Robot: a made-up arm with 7 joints.
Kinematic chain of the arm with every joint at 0, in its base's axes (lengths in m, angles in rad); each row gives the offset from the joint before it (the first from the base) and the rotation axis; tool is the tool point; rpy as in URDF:
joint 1: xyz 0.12 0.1 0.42 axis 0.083 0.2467 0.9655
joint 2: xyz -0.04 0 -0.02 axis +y
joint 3: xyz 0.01 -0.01 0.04 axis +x
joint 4: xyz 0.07 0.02 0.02 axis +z
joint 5: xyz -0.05 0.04 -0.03 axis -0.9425 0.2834 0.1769
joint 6: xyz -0.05 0 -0.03 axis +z
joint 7: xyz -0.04 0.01 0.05 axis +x
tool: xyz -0.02 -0.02 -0.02 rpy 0 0 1.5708
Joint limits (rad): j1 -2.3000..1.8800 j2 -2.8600..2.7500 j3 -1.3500..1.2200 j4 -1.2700..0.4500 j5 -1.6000..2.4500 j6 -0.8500..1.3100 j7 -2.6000..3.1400
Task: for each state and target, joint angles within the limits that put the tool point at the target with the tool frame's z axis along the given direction. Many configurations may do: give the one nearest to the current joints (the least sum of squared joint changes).
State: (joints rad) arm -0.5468 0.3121 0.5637 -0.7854 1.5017 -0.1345 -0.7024
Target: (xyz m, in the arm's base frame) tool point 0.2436 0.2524 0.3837 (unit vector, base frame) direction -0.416 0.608 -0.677
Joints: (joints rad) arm -0.0663 0.9684 0.1519 -1.1564 1.8154 -0.0848 -0.9439
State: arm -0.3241 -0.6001 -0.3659 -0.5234 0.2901 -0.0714 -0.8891
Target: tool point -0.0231 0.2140 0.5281 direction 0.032 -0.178 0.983
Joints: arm 0.1024 -0.8441 0.6034 -1.0448 0.1568 -0.2315 -0.7195
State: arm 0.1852 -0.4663 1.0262 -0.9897 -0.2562 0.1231 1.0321
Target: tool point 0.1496 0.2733 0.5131 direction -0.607 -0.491 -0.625
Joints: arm -0.4961 -0.5418 0.4475 -1.2700 -0.1424 0.6131 1.4486
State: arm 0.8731 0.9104 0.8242 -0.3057 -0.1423 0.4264 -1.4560
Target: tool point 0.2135 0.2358 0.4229 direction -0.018 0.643 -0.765
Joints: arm 0.7372 1.3603 1.0583 -0.7790 0.0120 -0.2541 -1.7439
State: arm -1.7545 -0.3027 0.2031 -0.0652 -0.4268 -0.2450 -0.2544
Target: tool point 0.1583 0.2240 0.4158 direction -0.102 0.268 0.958
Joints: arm -1.6119 0.0554 0.2396 0.0103 -0.1604 -0.1048 -0.4578
